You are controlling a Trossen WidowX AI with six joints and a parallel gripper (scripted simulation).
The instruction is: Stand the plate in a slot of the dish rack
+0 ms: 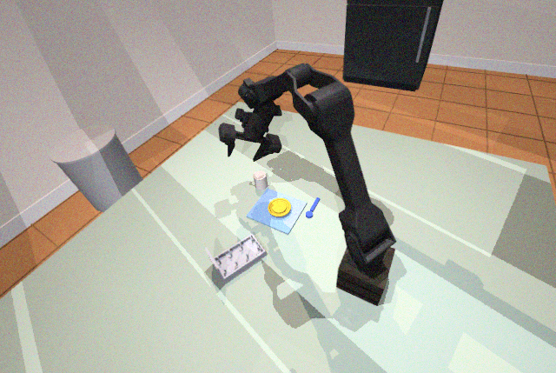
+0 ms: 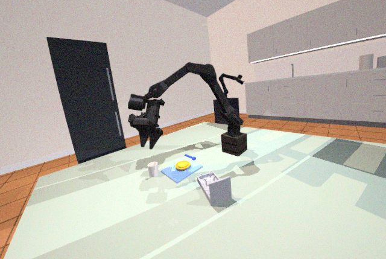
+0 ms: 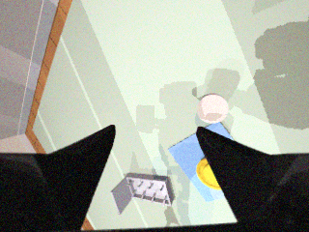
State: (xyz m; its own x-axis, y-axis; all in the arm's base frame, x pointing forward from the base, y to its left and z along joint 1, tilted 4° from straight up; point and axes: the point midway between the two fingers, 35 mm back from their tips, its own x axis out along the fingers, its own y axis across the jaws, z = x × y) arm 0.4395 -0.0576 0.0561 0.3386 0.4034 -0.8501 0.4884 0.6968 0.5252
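The yellow plate lies 140 mm behind my gripper tip and 130 mm below it. Also, from my gripper tip: pale cup 20 mm behind, 40 mm to the right, 120 mm below; blue spoon 220 mm behind, 60 mm to the right, 140 mm below; blue mat 140 mm behind, 10 mm to the left, 140 mm below.
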